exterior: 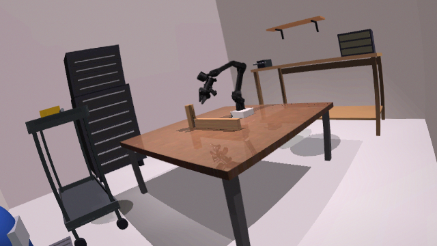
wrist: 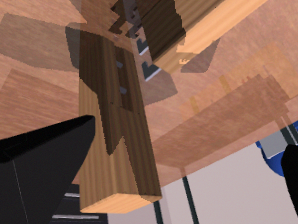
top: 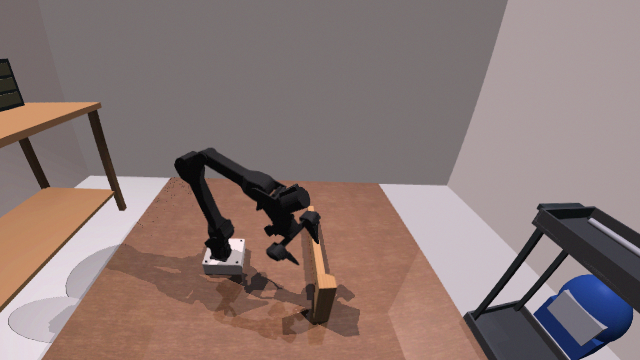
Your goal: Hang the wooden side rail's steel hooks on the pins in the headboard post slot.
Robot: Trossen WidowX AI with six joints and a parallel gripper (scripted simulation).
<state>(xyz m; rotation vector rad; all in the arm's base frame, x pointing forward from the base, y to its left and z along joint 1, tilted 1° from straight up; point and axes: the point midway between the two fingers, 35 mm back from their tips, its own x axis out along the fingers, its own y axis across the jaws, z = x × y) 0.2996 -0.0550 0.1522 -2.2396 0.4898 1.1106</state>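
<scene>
Now: gripper tip 100 mm above the wooden headboard post, 90 mm to the left of it and 60 mm short of it.
</scene>
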